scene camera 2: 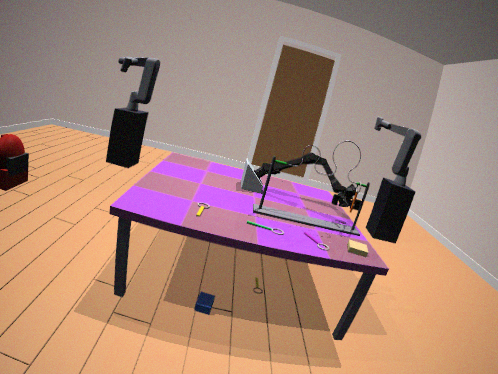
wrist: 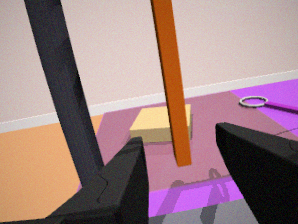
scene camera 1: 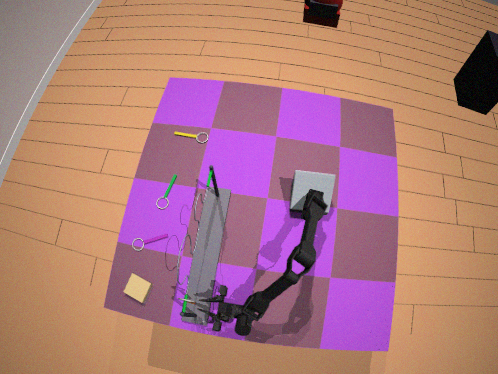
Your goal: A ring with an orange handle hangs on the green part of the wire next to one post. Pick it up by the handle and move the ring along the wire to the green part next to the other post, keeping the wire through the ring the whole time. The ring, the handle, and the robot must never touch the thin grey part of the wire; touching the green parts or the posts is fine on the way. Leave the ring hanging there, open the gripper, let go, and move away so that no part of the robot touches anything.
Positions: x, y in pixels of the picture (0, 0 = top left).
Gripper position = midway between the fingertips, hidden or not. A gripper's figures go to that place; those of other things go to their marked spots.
My gripper [wrist: 179, 139] is 0.10 m from the lens. A tan block [wrist: 152, 124]: 0.39 m from the lens.
